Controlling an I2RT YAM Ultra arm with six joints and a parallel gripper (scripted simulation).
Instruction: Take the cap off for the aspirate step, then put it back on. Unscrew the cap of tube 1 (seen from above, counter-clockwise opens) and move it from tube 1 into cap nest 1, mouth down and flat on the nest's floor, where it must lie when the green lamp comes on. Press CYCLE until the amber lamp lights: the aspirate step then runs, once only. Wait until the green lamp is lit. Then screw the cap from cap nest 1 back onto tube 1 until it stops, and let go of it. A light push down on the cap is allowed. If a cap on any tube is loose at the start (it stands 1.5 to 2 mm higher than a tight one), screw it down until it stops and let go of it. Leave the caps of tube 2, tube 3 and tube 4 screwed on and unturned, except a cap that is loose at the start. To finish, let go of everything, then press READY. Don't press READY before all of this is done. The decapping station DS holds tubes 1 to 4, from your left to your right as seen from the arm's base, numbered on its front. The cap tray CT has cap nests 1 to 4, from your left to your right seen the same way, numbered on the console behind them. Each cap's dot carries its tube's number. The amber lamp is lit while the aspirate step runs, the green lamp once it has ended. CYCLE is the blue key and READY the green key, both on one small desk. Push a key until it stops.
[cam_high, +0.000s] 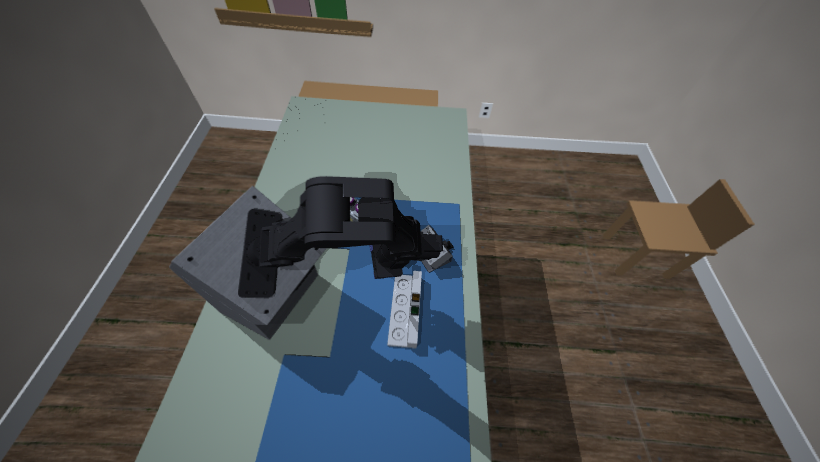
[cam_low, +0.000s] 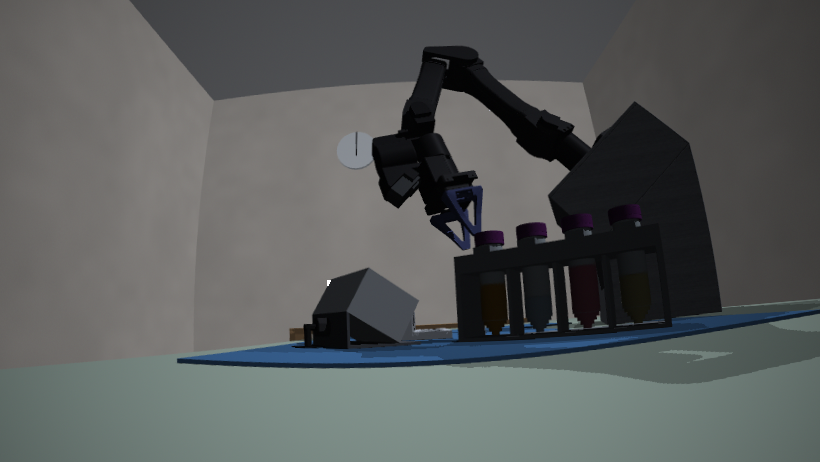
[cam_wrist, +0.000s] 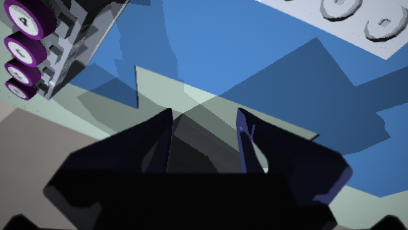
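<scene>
My gripper is now 5 cm past the threaded neck of tube 1, 28 cm to the right of it and 4 cm above it. Round my hand: green ready key (17 cm ahead, 6 cm to the left, 9 cm below); key desk (18 cm ahead, 8 cm to the left, 10 cm below); blue cycle key (16 cm ahead, 11 cm to the left, 9 cm below).
</scene>
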